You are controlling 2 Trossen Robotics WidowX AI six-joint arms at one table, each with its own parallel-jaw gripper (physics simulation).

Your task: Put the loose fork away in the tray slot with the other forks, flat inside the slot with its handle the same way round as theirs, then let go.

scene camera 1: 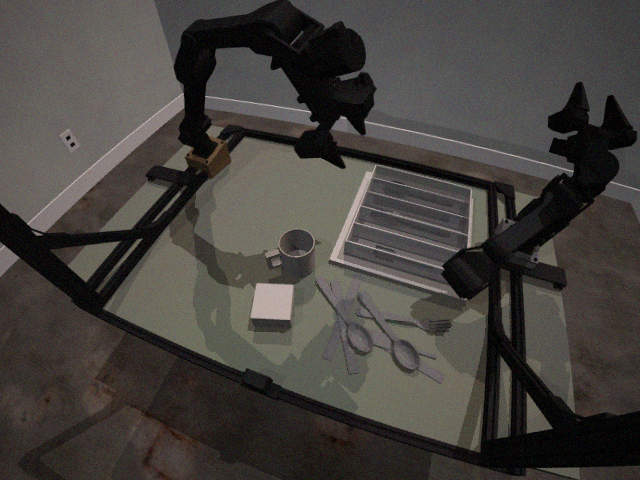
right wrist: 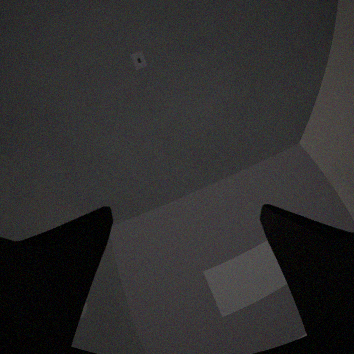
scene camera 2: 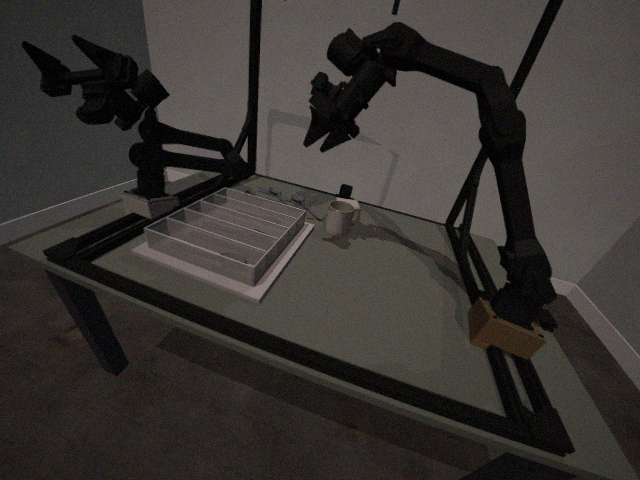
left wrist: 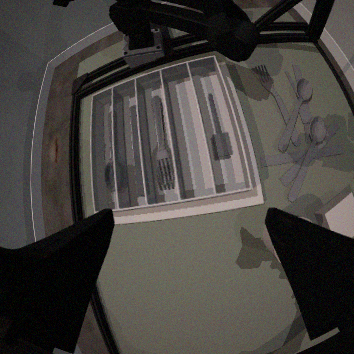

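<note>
The loose fork (scene camera 1: 424, 323) (left wrist: 267, 84) lies on the table beside the tray (scene camera 1: 382, 260) (scene camera 2: 206, 258) (left wrist: 230, 192), its handle among crossed spoons and flat strips. In the left wrist view its tines point to the upper left. A fork (left wrist: 163, 155) lies in the third tray slot from the left, handle at the top and tines at the bottom. My left gripper (scene camera 1: 351, 148) (scene camera 2: 314, 147) (left wrist: 192, 217) is open and empty, high above the table on the mug side of the tray. My right gripper (scene camera 1: 595, 91) (scene camera 2: 49, 40) (right wrist: 187, 214) is open and empty, raised and turned away from the table.
Spoons (scene camera 1: 405, 355) (left wrist: 318, 130) cross in the loose pile. A mug (scene camera 1: 297, 260) (scene camera 2: 338, 219) and a white block (scene camera 1: 272, 302) (left wrist: 342, 215) stand to the left of the pile in scene camera 1. Another tray slot holds a flat-headed utensil (left wrist: 221, 145). A black frame borders the table.
</note>
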